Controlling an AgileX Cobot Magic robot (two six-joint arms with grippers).
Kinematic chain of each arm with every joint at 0, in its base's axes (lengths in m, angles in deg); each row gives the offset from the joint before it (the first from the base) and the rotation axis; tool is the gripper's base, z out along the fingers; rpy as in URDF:
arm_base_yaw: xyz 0 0 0.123 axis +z
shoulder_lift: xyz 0 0 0 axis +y
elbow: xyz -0.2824 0 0.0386 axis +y
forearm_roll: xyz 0.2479 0 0.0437 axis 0.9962 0 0.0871
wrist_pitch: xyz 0 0 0 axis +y
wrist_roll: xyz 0.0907 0 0.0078 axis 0.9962 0 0.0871
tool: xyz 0 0 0 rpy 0 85 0
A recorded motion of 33 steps. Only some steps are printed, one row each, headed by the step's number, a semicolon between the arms.
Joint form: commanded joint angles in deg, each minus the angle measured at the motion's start. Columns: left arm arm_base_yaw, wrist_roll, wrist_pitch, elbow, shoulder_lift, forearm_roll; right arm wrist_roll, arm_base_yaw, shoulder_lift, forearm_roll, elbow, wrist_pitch.
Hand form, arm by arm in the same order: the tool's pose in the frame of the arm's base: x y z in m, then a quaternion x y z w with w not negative. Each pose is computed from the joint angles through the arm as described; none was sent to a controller.
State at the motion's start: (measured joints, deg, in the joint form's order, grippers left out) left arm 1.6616 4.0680 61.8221 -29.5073 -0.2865 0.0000; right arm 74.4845 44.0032 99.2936 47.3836 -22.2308 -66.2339
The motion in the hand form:
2: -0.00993 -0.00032 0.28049 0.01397 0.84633 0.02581 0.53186; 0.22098 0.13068 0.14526 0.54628 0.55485 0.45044 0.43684
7: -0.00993 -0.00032 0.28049 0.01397 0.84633 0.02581 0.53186; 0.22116 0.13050 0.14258 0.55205 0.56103 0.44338 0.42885
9: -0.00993 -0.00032 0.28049 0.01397 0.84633 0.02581 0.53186; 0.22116 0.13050 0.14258 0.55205 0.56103 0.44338 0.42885
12: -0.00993 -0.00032 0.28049 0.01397 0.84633 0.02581 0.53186; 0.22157 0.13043 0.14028 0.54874 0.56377 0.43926 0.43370
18: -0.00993 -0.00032 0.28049 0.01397 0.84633 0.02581 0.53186; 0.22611 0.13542 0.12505 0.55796 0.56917 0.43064 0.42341
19: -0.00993 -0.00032 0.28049 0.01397 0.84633 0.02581 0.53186; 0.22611 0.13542 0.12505 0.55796 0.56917 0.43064 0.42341
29: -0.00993 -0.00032 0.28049 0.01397 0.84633 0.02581 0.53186; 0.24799 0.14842 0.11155 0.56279 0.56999 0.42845 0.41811
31: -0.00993 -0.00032 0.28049 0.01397 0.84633 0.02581 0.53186; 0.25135 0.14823 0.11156 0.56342 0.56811 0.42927 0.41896
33: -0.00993 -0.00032 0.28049 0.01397 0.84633 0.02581 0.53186; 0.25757 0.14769 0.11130 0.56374 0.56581 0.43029 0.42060
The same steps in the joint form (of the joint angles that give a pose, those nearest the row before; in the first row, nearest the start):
2: 0.17 -0.34 -0.57 0.00 -0.80 0.00; 2.06 0.23 0.00 0.06 -0.63 1.66
7: 0.17 -0.34 -0.57 0.00 -0.80 0.00; 2.06 0.00 0.12 0.11 -0.69 3.21
9: 0.17 -0.34 -0.57 0.00 -0.80 0.00; 2.06 0.00 0.12 0.11 -0.69 3.21
12: 0.17 -0.34 -0.57 0.00 -0.80 0.00; 1.72 0.00 0.86 0.11 -0.69 2.58
18: 0.17 -0.34 -0.57 0.00 -0.80 0.00; 4.35 0.00 5.16 -0.46 -1.89 2.35
19: 0.17 -0.34 -0.57 0.00 -0.80 0.00; 4.35 0.00 5.16 -0.46 -1.89 2.35
29: 0.17 -0.34 -0.57 0.00 -0.80 0.00; 5.16 -1.60 10.89 -2.06 -7.45 3.26
31: 0.17 -0.34 -0.57 0.00 -0.80 0.00; 5.16 -2.18 11.17 -2.47 -8.02 3.38
33: 0.17 -0.34 -0.57 0.00 -0.80 0.00; 5.10 -3.27 11.75 -3.33 -9.05 3.61

